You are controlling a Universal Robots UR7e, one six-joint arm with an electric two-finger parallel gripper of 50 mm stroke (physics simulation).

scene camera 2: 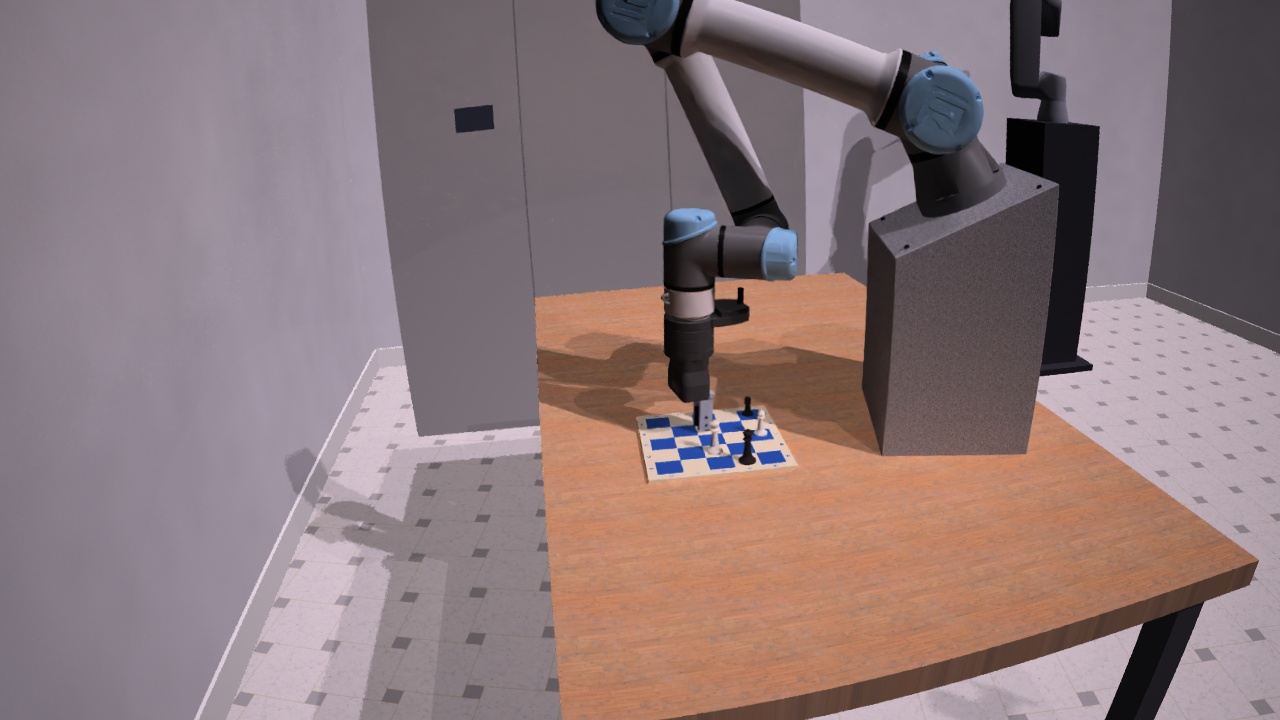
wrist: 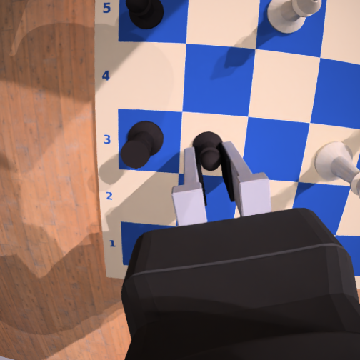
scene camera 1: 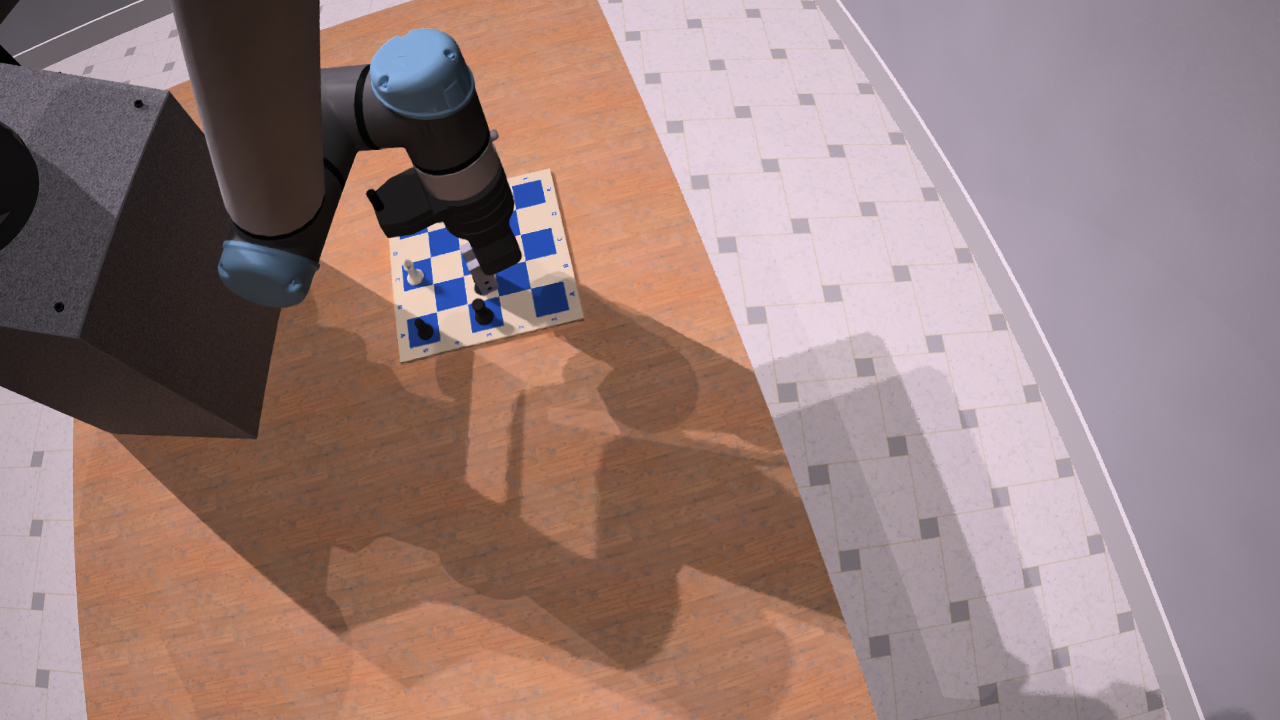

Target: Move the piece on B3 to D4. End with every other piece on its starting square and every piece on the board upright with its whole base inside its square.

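Seen in the pictures: gripper, fingertip midpoint: (scene camera 2: pixel 702 426) (scene camera 1: pixel 487 283); arm's base at its link origin: (scene camera 2: pixel 963 196).
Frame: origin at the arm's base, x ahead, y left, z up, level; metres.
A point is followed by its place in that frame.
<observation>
The black pawn-like piece (wrist: pixel 208 140) stands on cream square B3. My gripper (wrist: pixel 210 161) (scene camera 1: pixel 484 284) {x 0.427, y -0.025, z -0.361 m} (scene camera 2: pixel 703 426) {x 0.427, y -0.025, z -0.361 m} is shut on it, one finger on each side; its base appears to rest inside B3. Scene camera 2 has it hidden behind the fingers. The blue square D4 (wrist: pixel 340 90) (scene camera 1: pixel 443 239) {x 0.380, y 0.055, z -0.366 m} (scene camera 2: pixel 733 449) {x 0.393, y 0.054, z -0.365 m} bears no piece. A white piece (wrist: pixel 332 157) (scene camera 2: pixel 714 438) {x 0.423, y 0.058, z -0.342 m} stands on D3, next to D4. A tall black piece (scene camera 2: pixel 747 447) {x 0.381, y 0.099, z -0.340 m} stands on E4, on D4's other side. Another black piece (wrist: pixel 145 132) (scene camera 1: pixel 483 311) {x 0.420, y -0.071, z -0.341 m} is on A3, beside the left finger in the wrist view.
A black piece (scene camera 1: pixel 424 329) {x 0.347, y -0.069, z -0.352 m} (scene camera 2: pixel 747 406) {x 0.345, y -0.062, z -0.350 m} (wrist: pixel 146 15) stands on A5. A white piece (scene camera 1: pixel 412 272) {x 0.342, y 0.006, z -0.346 m} (scene camera 2: pixel 760 422) {x 0.341, y 0.014, z -0.344 m} (wrist: pixel 286 17) stands on C5. The board (scene camera 1: pixel 575 312) {x 0.519, y -0.087, z -0.366 m} (scene camera 2: pixel 642 447) {x 0.528, y 0.019, z -0.365 m} (wrist: pixel 107 165) lies on the wooden table (scene camera 1: pixel 268 537) {x 0.114, y -0.262, z -0.371 m} (scene camera 2: pixel 805 573) {x 0.370, y 0.372, z -0.371 m}, beside the arm's grey pedestal (scene camera 2: pixel 957 349) {x 0.075, y 0.142, z -0.199 m}.
</observation>
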